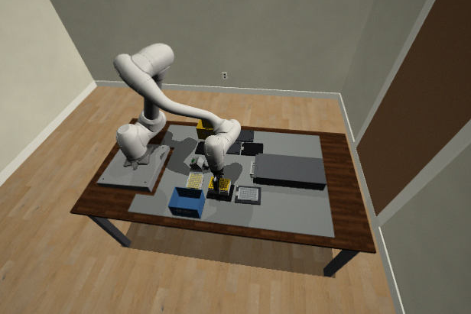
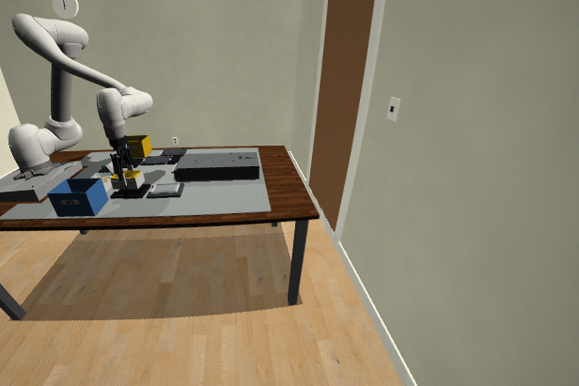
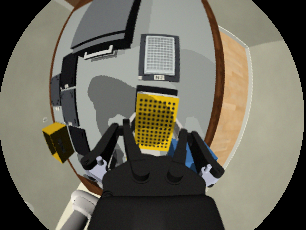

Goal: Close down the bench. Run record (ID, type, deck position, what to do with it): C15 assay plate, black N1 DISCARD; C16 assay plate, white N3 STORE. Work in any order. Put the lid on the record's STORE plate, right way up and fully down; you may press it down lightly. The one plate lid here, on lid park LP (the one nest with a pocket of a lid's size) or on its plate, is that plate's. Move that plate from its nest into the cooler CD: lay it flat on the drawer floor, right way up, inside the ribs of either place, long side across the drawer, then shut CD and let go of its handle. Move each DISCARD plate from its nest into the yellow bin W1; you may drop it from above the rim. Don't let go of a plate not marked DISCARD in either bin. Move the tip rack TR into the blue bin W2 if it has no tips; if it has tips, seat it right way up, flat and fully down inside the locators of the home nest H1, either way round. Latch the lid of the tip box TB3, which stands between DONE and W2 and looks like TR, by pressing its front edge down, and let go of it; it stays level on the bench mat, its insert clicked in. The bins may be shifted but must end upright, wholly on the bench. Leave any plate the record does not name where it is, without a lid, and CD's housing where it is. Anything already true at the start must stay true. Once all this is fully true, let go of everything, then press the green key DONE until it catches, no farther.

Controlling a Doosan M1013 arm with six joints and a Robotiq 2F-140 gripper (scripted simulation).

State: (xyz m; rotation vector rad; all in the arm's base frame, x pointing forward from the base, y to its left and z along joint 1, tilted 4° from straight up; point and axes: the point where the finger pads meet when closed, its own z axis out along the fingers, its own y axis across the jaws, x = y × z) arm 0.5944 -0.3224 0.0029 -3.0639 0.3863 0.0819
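Now: the black nest 8 cm below my hand. From my hand the other things lie so: done key block: 22 cm to the left, 16 cm behind, 4 cm below; tip rack TR: 1 cm below, 1 cm behind; blue bin W2: 20 cm behind, 9 cm to the right, 5 cm below.
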